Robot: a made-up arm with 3 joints.
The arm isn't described. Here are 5 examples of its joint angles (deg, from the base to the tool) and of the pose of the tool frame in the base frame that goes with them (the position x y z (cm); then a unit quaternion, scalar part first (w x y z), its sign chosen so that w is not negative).
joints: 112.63 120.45 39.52
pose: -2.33 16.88 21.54 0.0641 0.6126 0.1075 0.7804
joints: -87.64 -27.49 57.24
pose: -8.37 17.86 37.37 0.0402 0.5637 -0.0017 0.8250
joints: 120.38 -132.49 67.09
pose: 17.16 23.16 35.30 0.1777 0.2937 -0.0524 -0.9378
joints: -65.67 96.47 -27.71
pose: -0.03 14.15 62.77 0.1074 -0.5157 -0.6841 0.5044
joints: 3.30 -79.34 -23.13
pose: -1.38 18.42 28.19 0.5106 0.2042 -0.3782 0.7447
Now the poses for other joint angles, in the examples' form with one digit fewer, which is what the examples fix.
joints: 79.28 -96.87 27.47
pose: 11.8 22.7 33.9 0.010 -0.220 -0.295 0.930
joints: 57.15 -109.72 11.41
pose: 6.6 21.8 26.5 0.177 0.067 -0.313 0.931
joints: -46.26 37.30 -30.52
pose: 4.4 14.1 52.1 0.337 -0.277 -0.659 0.613
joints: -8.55 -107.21 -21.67
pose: -11.6 17.8 26.4 0.572 0.442 -0.147 0.675
